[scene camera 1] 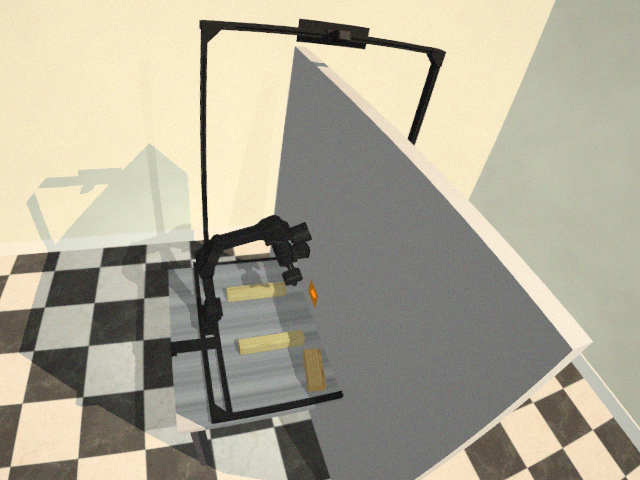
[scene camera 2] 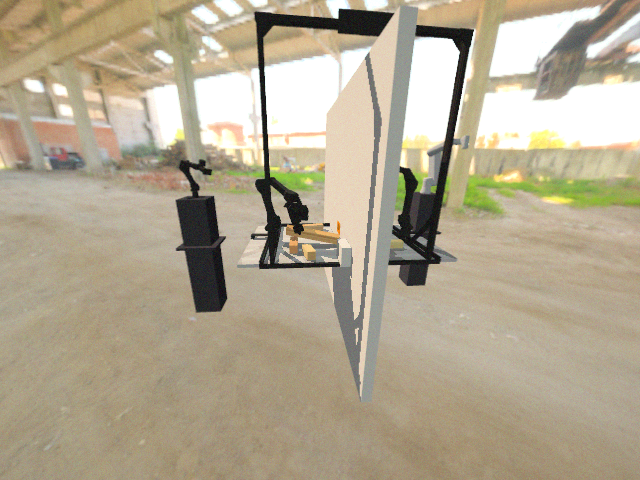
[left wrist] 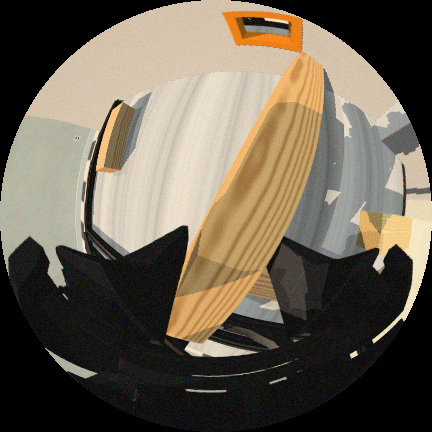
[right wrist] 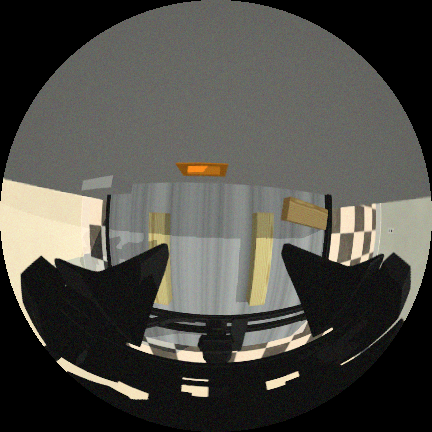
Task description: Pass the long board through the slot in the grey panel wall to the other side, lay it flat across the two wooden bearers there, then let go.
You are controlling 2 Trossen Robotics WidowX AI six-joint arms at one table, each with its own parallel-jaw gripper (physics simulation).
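Places are measured from the left arm's base along level axes (x right, y ahead, z up), in millimetres.
Where they show: left gripper, fingertip midpoint: [scene camera 2: 299,232] [left wrist: 224,232]; right gripper, fingertip midpoint: [right wrist: 227,250]; right arm's base at its link origin: [scene camera 1: 208,328] [scene camera 2: 404,236] [right wrist: 215,326].
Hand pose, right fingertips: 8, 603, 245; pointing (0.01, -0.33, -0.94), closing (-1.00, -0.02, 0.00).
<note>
Things, the pixels of their top centre, and the offset from my right fingertips, as dx, dy, dz. "spot": a spot on its surface instead.
- orange-rimmed slot at a spot on its surface: [right wrist: 182,166] [scene camera 1: 311,284] spot: +72, -118, -144
- brown block at its top centre: [right wrist: 309,213] [scene camera 1: 314,367] -261, -47, -226
- wooden piece at its top centre: [left wrist: 321,289] [scene camera 2: 293,240] +136, -463, -214
The long board [scene camera 2: 321,236] [left wrist: 265,175] slants between the fingers of my left gripper [scene camera 2: 298,231] [left wrist: 224,232], which is shut on it. In the left wrist view its far end appears just below the lower right corner of the orange-rimmed slot [scene camera 1: 311,287] [scene camera 2: 338,225] [left wrist: 296,36] [right wrist: 182,166] in the panel wall [scene camera 1: 387,258] [scene camera 2: 351,129] [left wrist: 175,50] [right wrist: 215,90]. The two pale bearers [scene camera 1: 255,292] [scene camera 1: 268,343] [right wrist: 160,225] [right wrist: 262,260] lie apart on the other side. My right gripper [scene camera 1: 292,283] [right wrist: 227,250] is open and empty above the table there.
A brown block [scene camera 1: 314,369] [right wrist: 305,213] lies near the panel on the bearers' side. On the left arm's side, blocks [left wrist: 115,137] [left wrist: 385,232] lie either side of the board, and a wooden piece [left wrist: 262,285] shows beneath it. Black rails edge the table.
</note>
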